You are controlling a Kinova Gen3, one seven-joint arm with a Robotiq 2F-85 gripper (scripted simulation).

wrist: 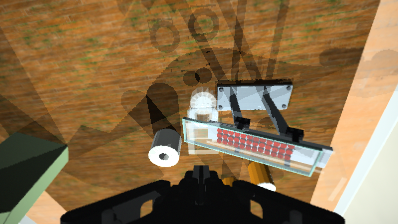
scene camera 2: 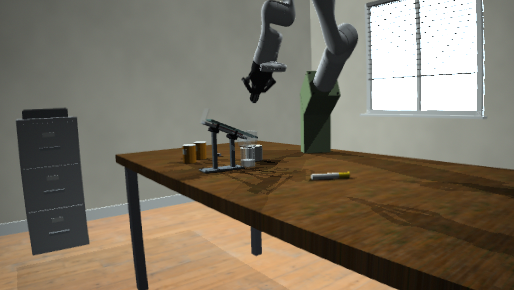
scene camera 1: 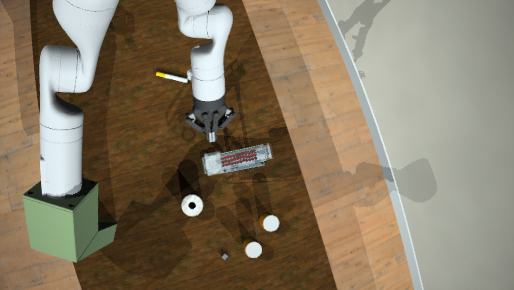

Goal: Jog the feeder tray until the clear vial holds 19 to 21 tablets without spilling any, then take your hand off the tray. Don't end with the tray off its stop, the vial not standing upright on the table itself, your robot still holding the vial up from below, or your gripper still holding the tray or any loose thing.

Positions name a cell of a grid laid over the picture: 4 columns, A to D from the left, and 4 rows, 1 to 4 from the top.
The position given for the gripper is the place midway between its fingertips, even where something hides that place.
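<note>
Scene camera 1 shows the gripper (scene camera 1: B2), and the wrist view (wrist: C4) shows it too.
</note>
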